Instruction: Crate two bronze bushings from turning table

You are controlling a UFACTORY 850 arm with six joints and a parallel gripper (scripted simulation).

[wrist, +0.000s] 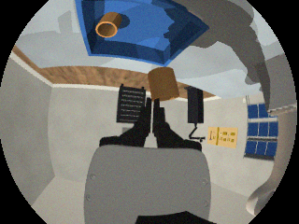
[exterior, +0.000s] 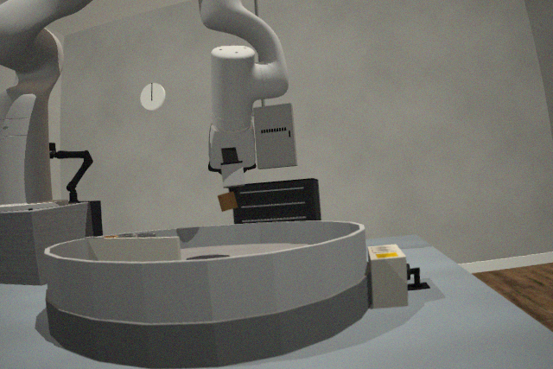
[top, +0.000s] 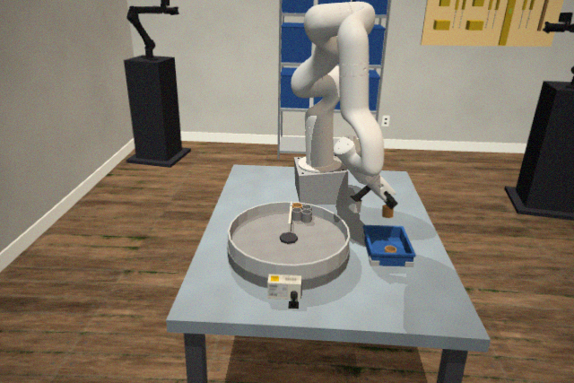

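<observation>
Right now my hand is 150 mm above the blue crate and 40 mm short of it. Also, from my hand: turning table (340 mm to the right, 130 mm below, 130 mm ahead).
</observation>
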